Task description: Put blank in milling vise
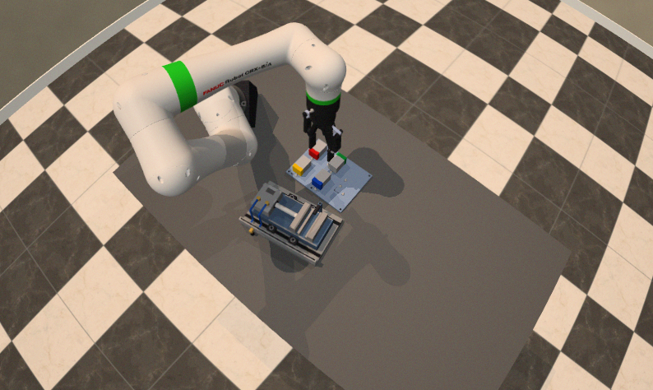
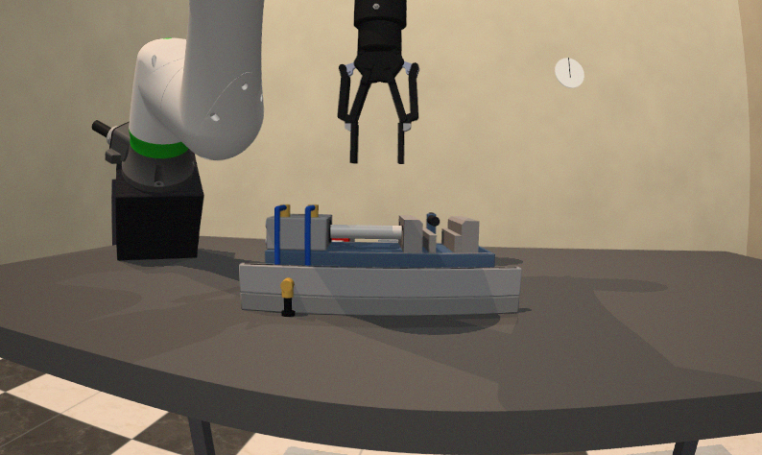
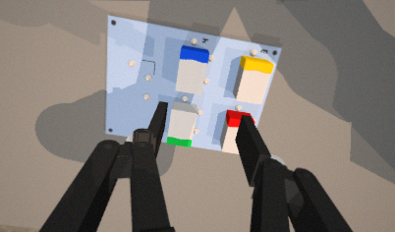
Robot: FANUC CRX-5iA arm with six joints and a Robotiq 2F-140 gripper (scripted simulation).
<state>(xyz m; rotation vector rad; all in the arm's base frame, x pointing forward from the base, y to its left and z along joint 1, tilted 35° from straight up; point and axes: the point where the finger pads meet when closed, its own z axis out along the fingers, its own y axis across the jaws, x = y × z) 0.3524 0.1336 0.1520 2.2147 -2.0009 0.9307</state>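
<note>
Right now the blue-ended blank is 20 mm ahead of my hand, 10 mm to the right of it and 170 mm below it. Also, from my hand: light blue plate (20 mm ahead, 30 mm to the left, 200 mm below); then green-ended blank (20 mm ahead, 80 mm to the left, 170 mm below); then yellow-ended blank (70 mm behind, 20 mm to the right, 170 mm below).
</note>
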